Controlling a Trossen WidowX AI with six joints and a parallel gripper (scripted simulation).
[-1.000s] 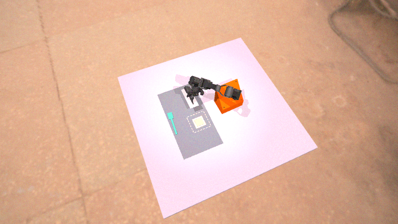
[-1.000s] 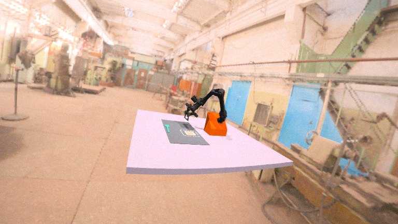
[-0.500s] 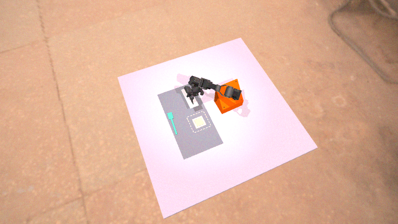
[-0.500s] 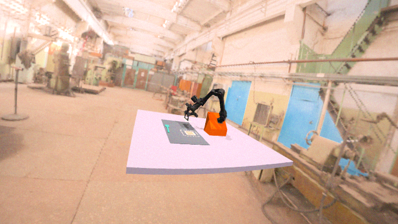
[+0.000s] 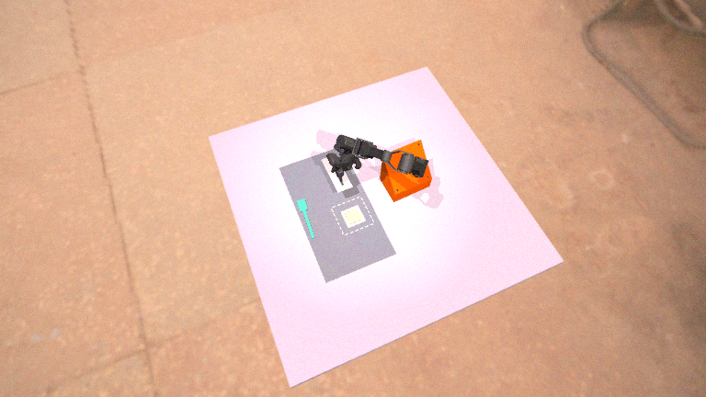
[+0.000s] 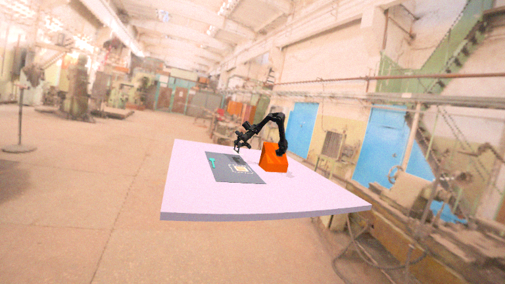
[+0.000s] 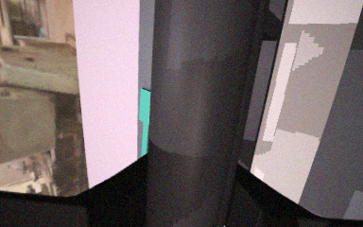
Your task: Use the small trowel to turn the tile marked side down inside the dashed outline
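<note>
Right now the trowel is 2 cm behind my gripper tip and 1 cm below it. The rest, counted from my gripper tip: teal flat tool (19 cm ahead, 12 cm below, 8 cm to the left); then grey mat (15 cm below, 11 cm to the left, 6 cm ahead); then tile (19 cm to the left, 12 cm below).
</note>
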